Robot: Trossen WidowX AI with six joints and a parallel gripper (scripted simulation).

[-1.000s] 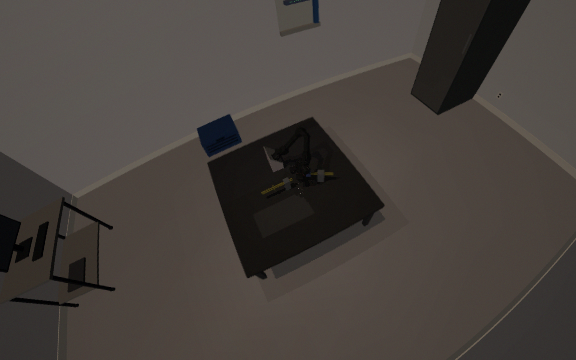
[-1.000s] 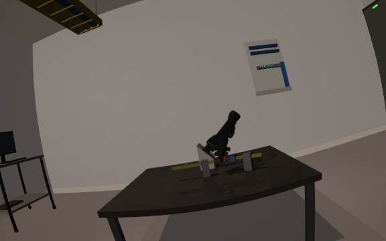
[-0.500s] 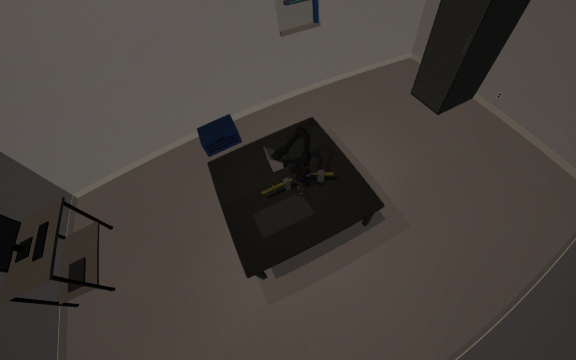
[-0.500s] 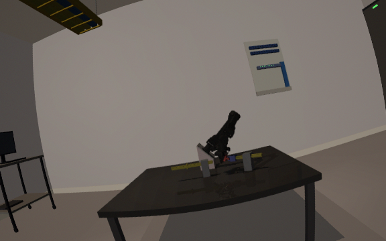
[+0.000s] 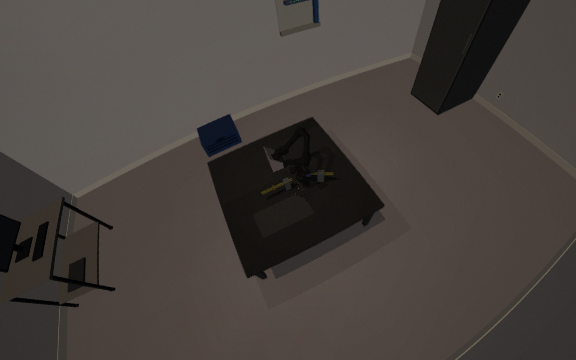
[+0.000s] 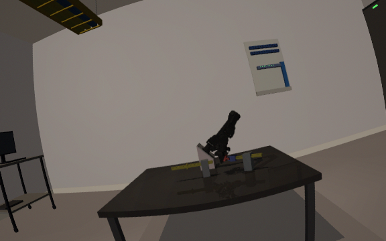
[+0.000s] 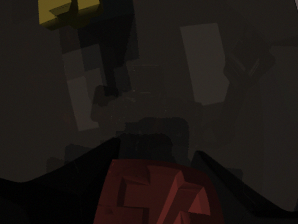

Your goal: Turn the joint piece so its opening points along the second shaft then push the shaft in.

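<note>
Right now the red square joint piece is 30 mm above my gripper tip, 20 mm to the left of it and 10 mm ahead of it.
</note>
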